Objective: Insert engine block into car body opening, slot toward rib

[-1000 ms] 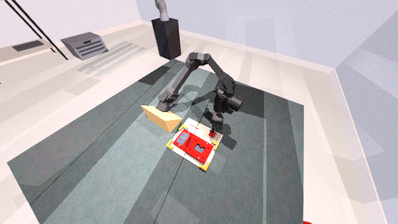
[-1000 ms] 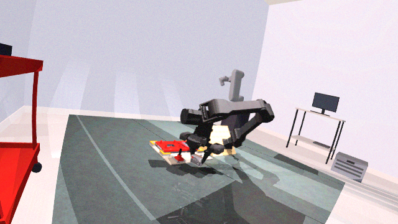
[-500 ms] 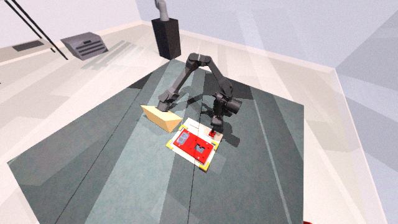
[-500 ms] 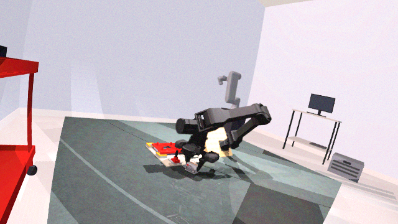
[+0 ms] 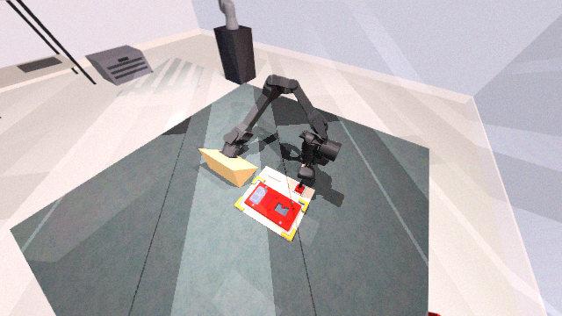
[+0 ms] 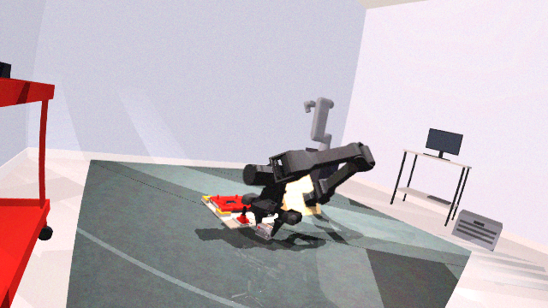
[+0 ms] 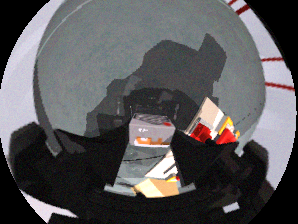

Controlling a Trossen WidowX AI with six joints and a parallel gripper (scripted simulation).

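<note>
Right now the engine block is right at my gripper tip.
</note>
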